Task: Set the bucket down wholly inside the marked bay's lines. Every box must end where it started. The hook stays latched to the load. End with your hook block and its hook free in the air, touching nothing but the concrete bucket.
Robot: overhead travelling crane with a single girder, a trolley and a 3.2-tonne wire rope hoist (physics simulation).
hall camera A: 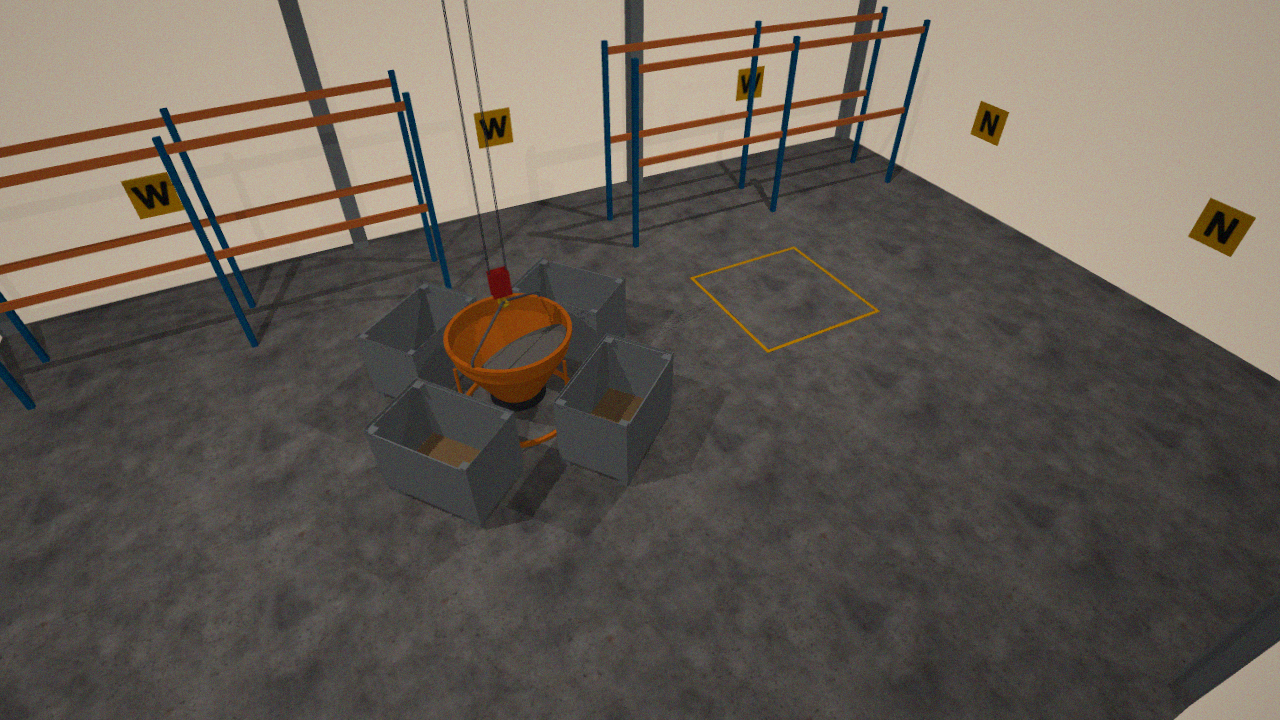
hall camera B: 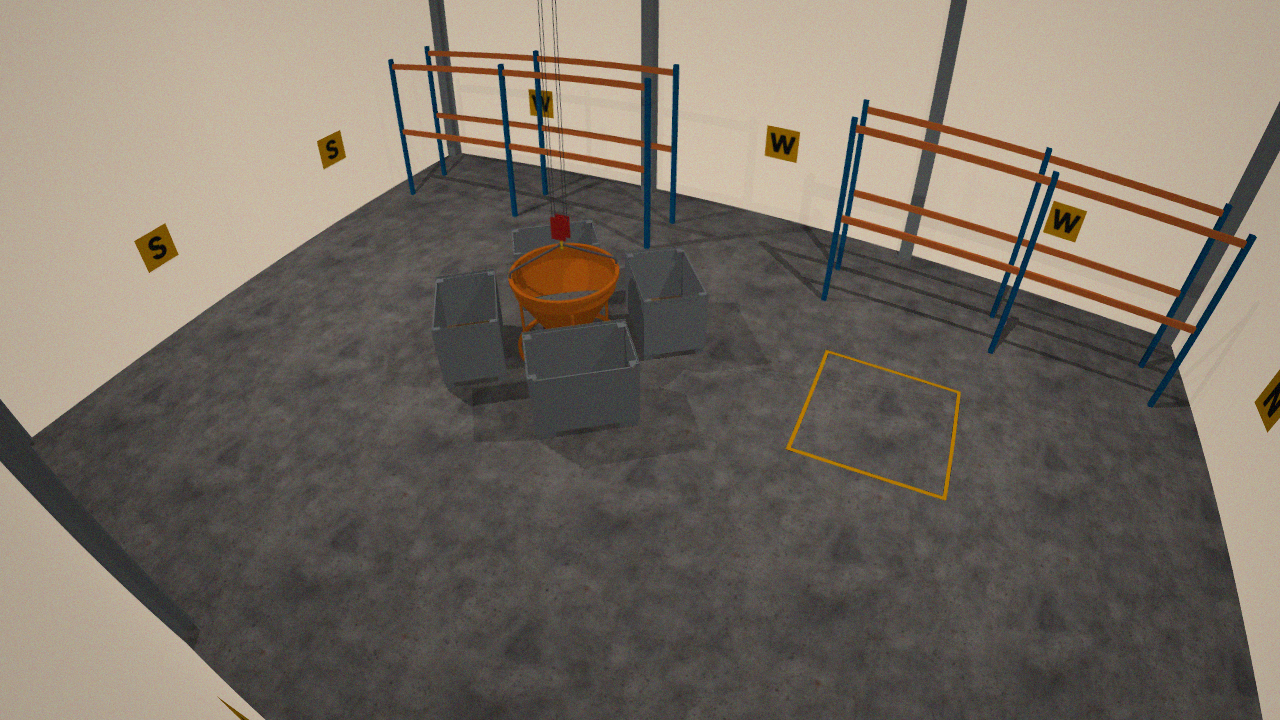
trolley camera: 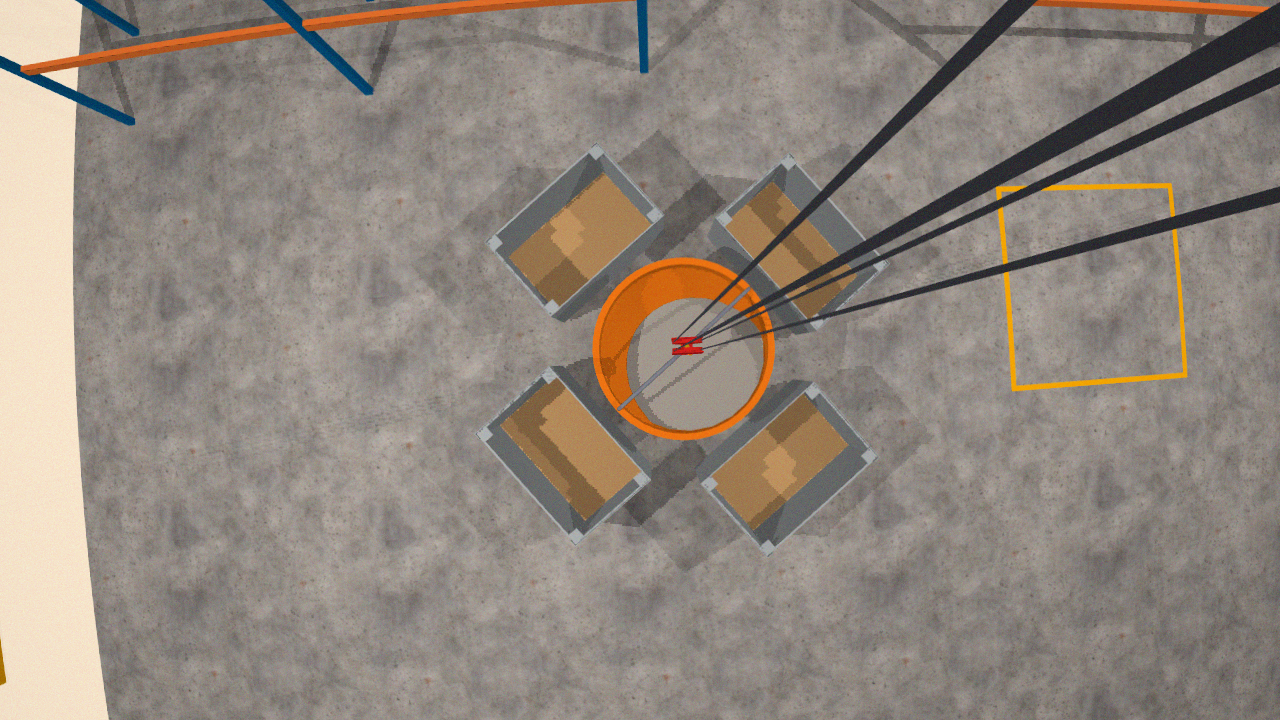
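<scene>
My hook block (hall camera A: 499,282) (hall camera B: 560,227) (trolley camera: 686,345) is above the orange concrete bucket (hall camera A: 516,383) (hall camera B: 572,313) (trolley camera: 615,313). Its hook is latched to the bucket's lifting bail. The bucket is upright among several grey open boxes: one (hall camera A: 434,472) (trolley camera: 581,532), one (hall camera A: 626,434) (hall camera B: 581,398) (trolley camera: 819,479), one (hall camera A: 380,367) (trolley camera: 537,210) and one (hall camera B: 675,324) (trolley camera: 810,201). They hide much of its base, so whether it touches the floor cannot be told. The marked bay (hall camera A: 729,314) (hall camera B: 866,472) (trolley camera: 1099,382) is an orange outline, to the right in all views, apart from the bucket.
Blue and orange racks (hall camera A: 635,161) (hall camera B: 647,179) stand along the west wall, one near the bay and one behind the boxes. Brown material shows inside the boxes. Several wire ropes cross the trolley view from the hook block to the upper right.
</scene>
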